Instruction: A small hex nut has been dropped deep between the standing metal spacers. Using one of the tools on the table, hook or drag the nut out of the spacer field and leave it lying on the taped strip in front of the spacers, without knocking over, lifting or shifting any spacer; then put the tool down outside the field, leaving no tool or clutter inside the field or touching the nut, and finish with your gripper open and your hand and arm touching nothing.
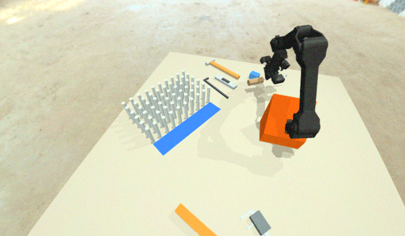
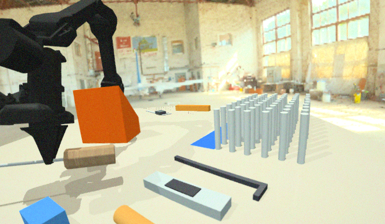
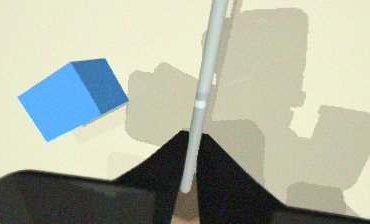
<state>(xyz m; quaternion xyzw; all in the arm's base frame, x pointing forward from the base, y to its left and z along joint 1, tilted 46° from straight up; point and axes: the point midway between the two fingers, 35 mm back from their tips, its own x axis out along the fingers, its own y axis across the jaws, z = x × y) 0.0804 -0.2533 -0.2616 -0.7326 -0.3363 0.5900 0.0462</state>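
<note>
Now: the blue cube 6 cm ahead of my gripper tip, 9 cm to the right of it and 5 cm below it. From my gripper tip the other things lie so: orange bar 22 cm ahead, 80 cm to the left, 5 cm below; then blue taped strip 38 cm ahead, 39 cm to the left, 7 cm below; then grey block 24 cm ahead, 5 cm below.
</note>
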